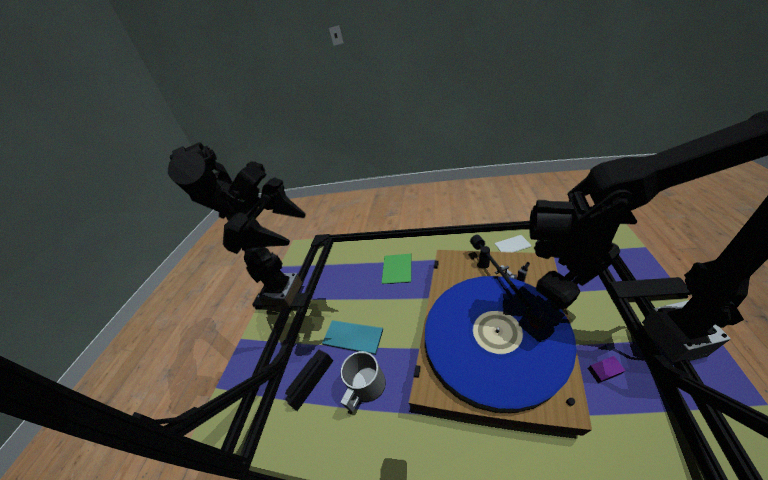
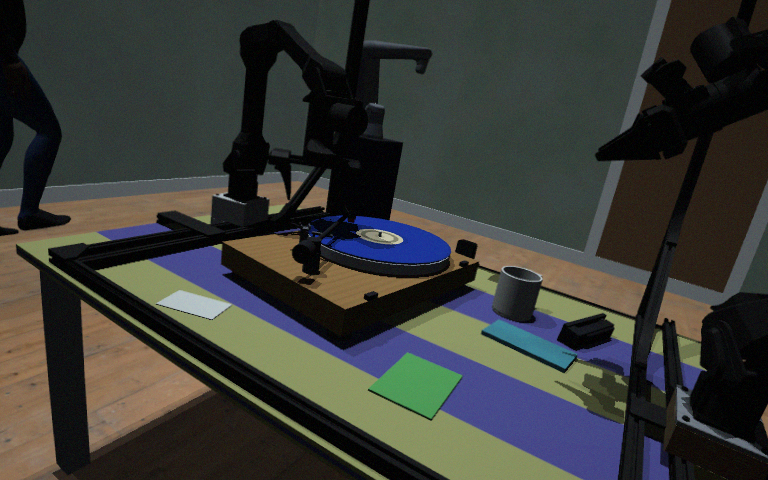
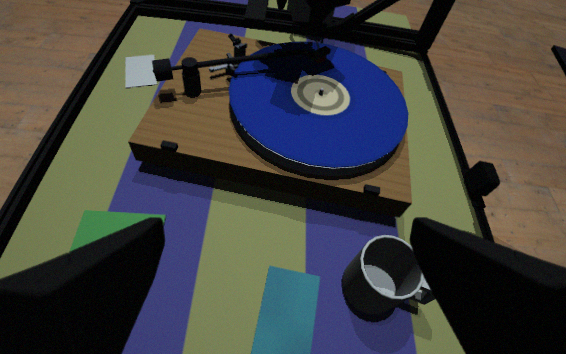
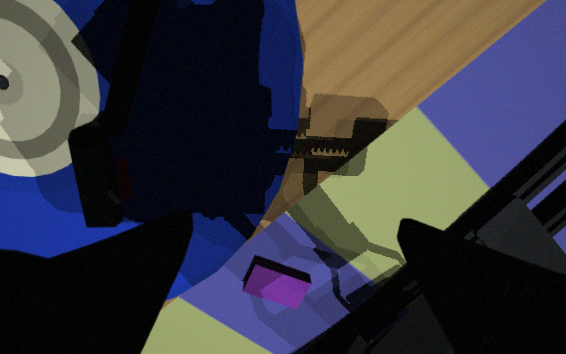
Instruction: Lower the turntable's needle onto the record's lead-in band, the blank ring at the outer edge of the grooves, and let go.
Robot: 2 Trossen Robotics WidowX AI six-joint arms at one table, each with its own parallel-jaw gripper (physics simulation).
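Places are measured from the left arm's base along level axes (x ahead, y left, z up), in centimetres.
Pixels of known places: left gripper, between the fingertips: [image 1: 297, 228] [image 2: 597, 154] [image 3: 290, 230]; right gripper, between the fingertips: [image 2: 310, 203] [image 3: 295, 21] [image 4: 297, 224]; left arm's base, origin of its link: [image 1: 277, 284] [image 2: 721, 418]; right arm's base, origin of its link: [image 1: 690, 322] [image 2: 241, 196].
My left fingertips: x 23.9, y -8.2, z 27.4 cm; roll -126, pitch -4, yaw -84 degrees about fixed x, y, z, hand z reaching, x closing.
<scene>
For each thing: its middle in the pictures, then the offset to it from my left fingertips.
- blue record, middle of its body: [image 4: 3, 82] [image 3: 320, 94] [image 2: 379, 236] [image 1: 497, 331] dx +37.3, dy -6.0, dz -24.6 cm
- grey mug, middle of its body: [image 3: 390, 279] [image 2: 520, 290] [image 1: 360, 381] dx +8.9, dy -16.7, dz -29.1 cm
- teal card, middle of its body: [image 3: 285, 327] [image 2: 528, 343] [image 1: 352, 336] dx +2.5, dy -3.8, dz -33.4 cm
- black block, middle of its body: [image 2: 589, 331] [image 1: 307, 377] dx -5.6, dy -16.4, dz -32.2 cm
- green card, middle of its body: [image 2: 417, 382] [image 3: 117, 241] [image 1: 397, 268] dx +11.1, dy +20.7, dz -33.7 cm
- white paper, middle of its body: [image 2: 194, 304] [image 3: 140, 70] [image 1: 512, 244] dx +47.8, dy +29.8, dz -33.8 cm
- purple block, middle of its body: [image 4: 276, 282] [image 1: 606, 369] dx +60.6, dy -10.5, dz -33.1 cm
The turntable [image 1: 454, 271] [image 2: 287, 271] [image 3: 183, 123] has a wooden base and carries a blue record [image 1: 477, 376] [image 2: 420, 248] [image 3: 317, 133] with a cream label. Its black tonearm [image 1: 501, 271] [image 2: 325, 234] [image 3: 211, 63] runs from the back pivot out over the record's edge. My right gripper [image 1: 531, 314] [image 4: 297, 224] is open and empty. It hangs low over the record's right side and hides the arm's head and needle. My left gripper [image 1: 296, 229] [image 3: 290, 230] is open and empty, raised high at the table's left, far from the turntable.
A grey mug [image 1: 363, 376] [image 2: 516, 292] [image 3: 383, 277], a teal card [image 1: 354, 336] [image 2: 527, 344], a black block [image 1: 309, 378] [image 2: 586, 330] and a green card [image 1: 396, 268] [image 2: 416, 384] lie left of the turntable. A white paper [image 1: 513, 243] and a purple block [image 1: 606, 368] [image 4: 278, 284] lie beside it. A black frame [image 1: 430, 231] borders the table.
</scene>
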